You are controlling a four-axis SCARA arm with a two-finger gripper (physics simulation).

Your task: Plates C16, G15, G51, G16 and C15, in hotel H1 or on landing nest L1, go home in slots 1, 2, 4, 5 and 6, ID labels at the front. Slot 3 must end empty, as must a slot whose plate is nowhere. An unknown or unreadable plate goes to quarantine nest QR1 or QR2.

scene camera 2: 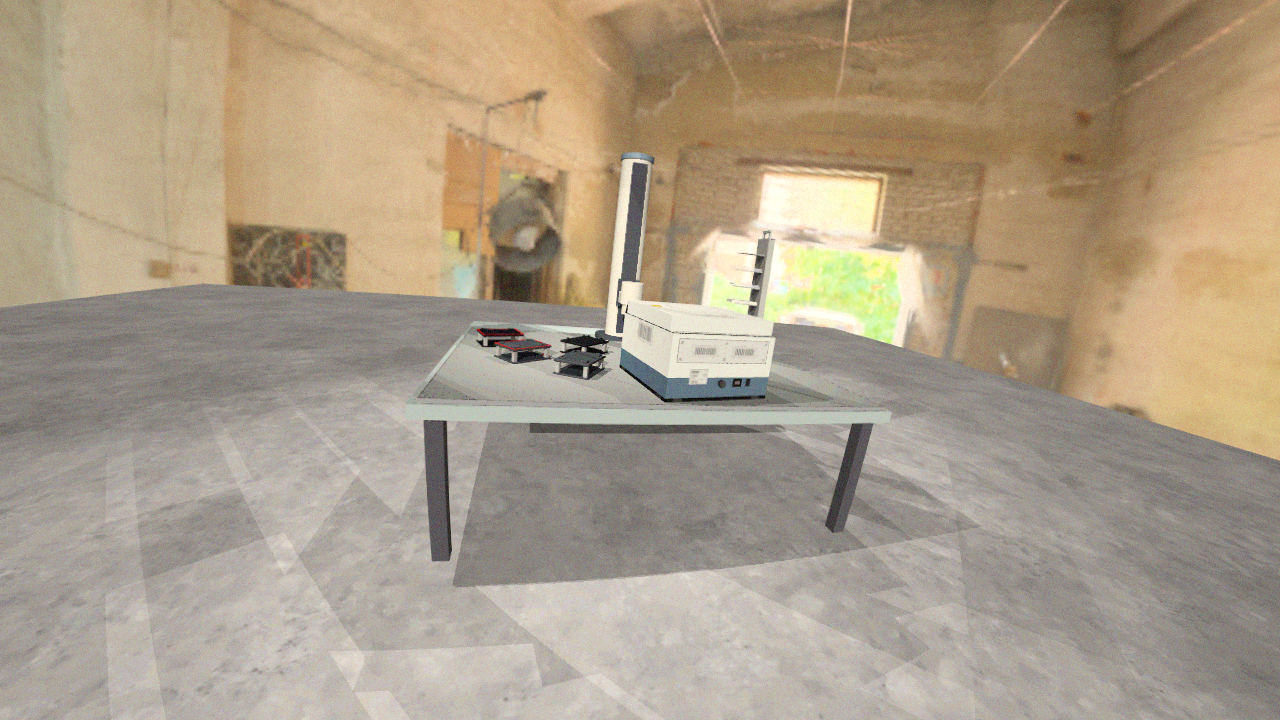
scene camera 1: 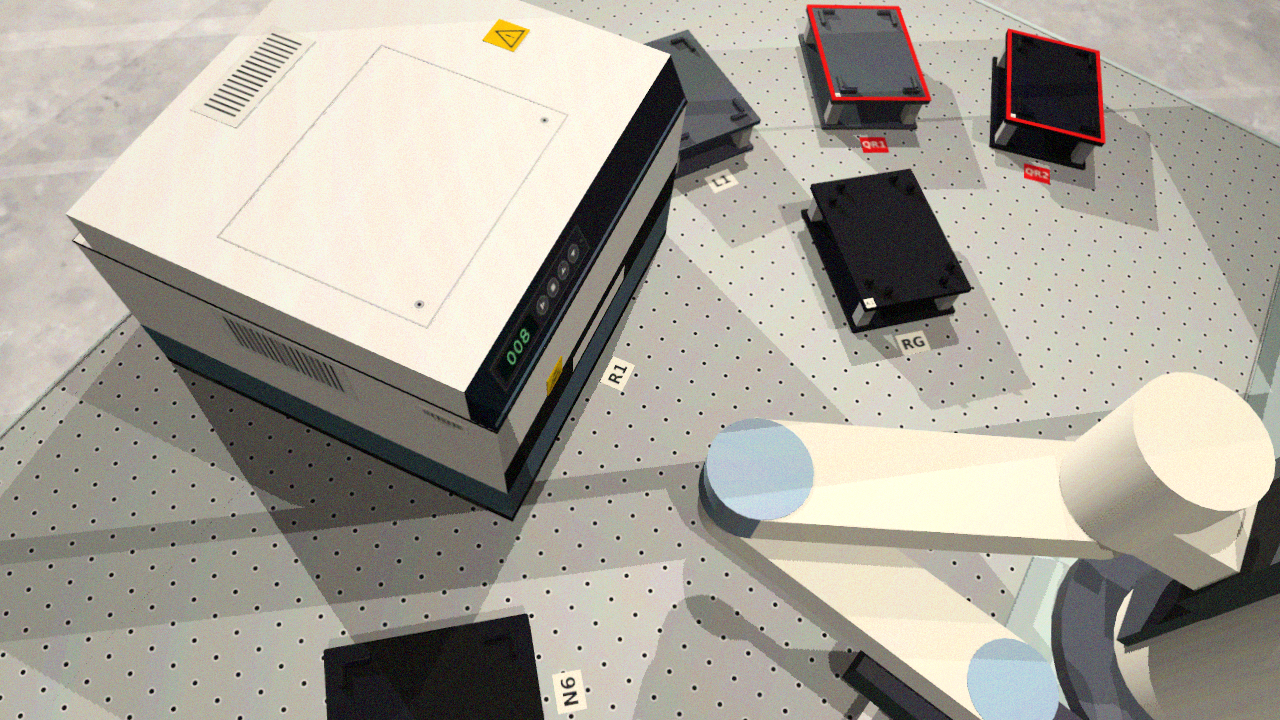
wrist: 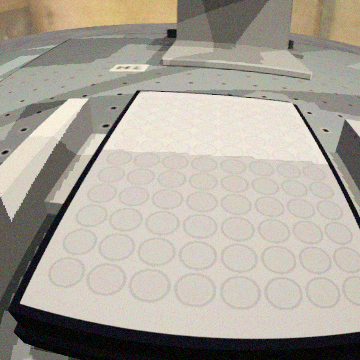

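Pixels of known places: gripper, between the fingertips: (wrist: pixel 217 126); arm's base, origin of its link: (scene camera 2: pixel 619 337) (scene camera 1: pixel 1178 659).
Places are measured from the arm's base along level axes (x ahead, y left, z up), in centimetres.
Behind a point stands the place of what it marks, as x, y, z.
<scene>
My gripper (wrist: pixel 217 126) {20.3, 32.4, 3.1} is shut on a plate (wrist: pixel 200 200) {19.2, 28.0, 3.1} with a pale, circle-patterned top and a black rim. The plate lies level between the fingers; its ID label does not show, so I cannot tell which plate it is. Hotel H1 (wrist: pixel 235 22) {26.3, 58.6, 4.8} (scene camera 2: pixel 765 277) {33.2, 58.5, 39.0} stands beyond the plate's far edge, its pale foot (wrist: pixel 235 64) {24.3, 48.0, 1.8} low in the wrist view; no slot number shows there. Whether its shelves hold plates is too small to tell. Landing nest L1 (scene camera 1: pixel 707 98) {68.5, -28.4, 6.3} (scene camera 2: pixel 580 360) {77.1, -28.7, 6.3} is partly hidden in scene camera 1; its visible part bears no plate. Quarantine nests QR1 (scene camera 1: pixel 863 53) {56.9, -46.5, 6.3} (scene camera 2: pixel 523 345) {59.1, -47.0, 6.3} and QR2 (scene camera 1: pixel 1056 85) {35.0, -56.7, 6.2} (scene camera 2: pixel 499 333) {38.1, -56.9, 6.1} bear no plate.
A large white device (scene camera 1: pixel 384 179) {76.9, 12.1, 25.8} (scene camera 2: pixel 698 349) {100.2, 1.3, 16.8}, labelled R1, stands beside L1. Black nest RG (scene camera 1: pixel 886 237) {43.2, -22.5, 6.3} (scene camera 2: pixel 583 341) {45.8, -24.1, 6.3} stands before QR1. Nest N6 (scene camera 1: pixel 434 676) {55.3, 37.6, 6.3} is at the lower edge. The arm (scene camera 1: pixel 930 483) {30.6, 7.6, 19.2} reaches across the right side; its column (scene camera 2: pixel 631 237) {7.7, -0.7, 50.2} stands behind R1.
</scene>
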